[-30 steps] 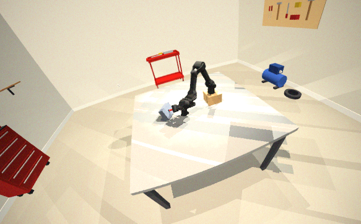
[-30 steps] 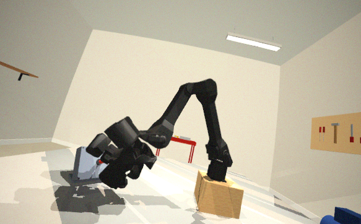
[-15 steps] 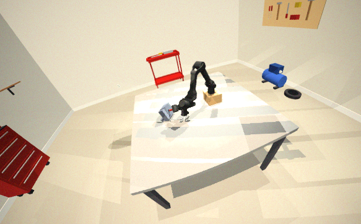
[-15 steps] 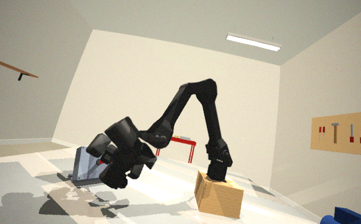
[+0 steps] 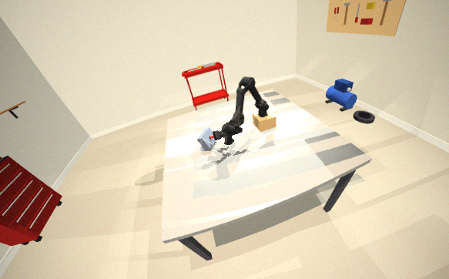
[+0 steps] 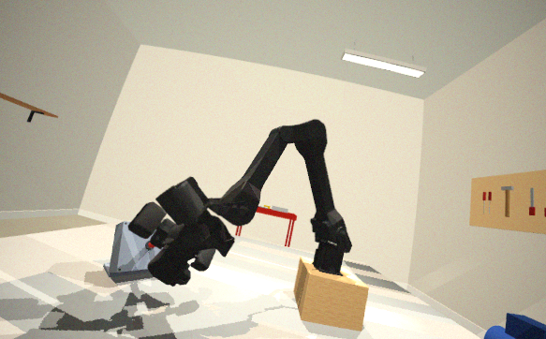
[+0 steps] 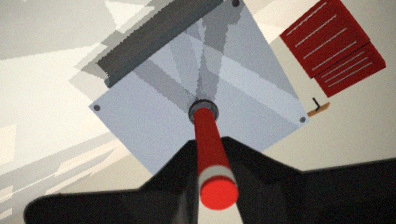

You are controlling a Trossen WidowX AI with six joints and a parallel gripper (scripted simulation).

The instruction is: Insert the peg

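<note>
Now: gripper tip 5 cm short of the sloped panel, 4 cm to the left of it and 3 cm above it. Also, from my gripper tip: round red peg 1 cm to the left, 1 cm behind, 1 cm above.
</note>
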